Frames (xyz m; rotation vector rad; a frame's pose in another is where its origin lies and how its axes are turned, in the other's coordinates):
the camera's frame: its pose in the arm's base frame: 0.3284 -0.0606 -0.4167 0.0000 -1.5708 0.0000
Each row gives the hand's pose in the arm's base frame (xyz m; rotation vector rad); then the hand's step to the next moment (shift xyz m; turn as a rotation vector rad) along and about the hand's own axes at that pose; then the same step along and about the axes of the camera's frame.
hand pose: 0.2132 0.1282 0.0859 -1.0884 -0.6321 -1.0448
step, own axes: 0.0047 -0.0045 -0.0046 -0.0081 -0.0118 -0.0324
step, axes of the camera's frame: 0.0040 -0.0064 0.0025 -0.0140 -0.0282 0.0162
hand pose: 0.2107 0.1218 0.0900 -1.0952 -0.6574 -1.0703
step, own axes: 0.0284 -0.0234 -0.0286 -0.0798 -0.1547 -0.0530
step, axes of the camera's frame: 0.0229 -0.0385 0.0129 -0.0289 -0.0326 0.1767
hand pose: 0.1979 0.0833 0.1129 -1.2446 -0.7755 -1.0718
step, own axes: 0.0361 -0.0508 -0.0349 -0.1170 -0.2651 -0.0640
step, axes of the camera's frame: 0.0443 -0.0408 0.0383 -0.0262 -0.0338 0.2937
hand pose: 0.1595 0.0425 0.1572 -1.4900 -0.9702 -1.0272
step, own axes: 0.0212 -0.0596 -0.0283 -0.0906 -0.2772 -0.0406
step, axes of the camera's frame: 0.0406 -0.0186 0.0530 0.0001 -0.0074 0.2943
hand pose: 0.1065 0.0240 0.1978 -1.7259 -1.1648 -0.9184
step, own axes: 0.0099 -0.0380 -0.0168 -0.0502 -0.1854 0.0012
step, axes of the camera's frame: 0.0242 -0.0039 0.0349 -0.0014 0.0245 0.1905
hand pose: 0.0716 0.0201 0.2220 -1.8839 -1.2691 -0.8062
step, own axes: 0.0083 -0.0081 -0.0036 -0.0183 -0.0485 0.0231
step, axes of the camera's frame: 0.0104 0.0032 0.0053 -0.0170 0.0228 0.0491
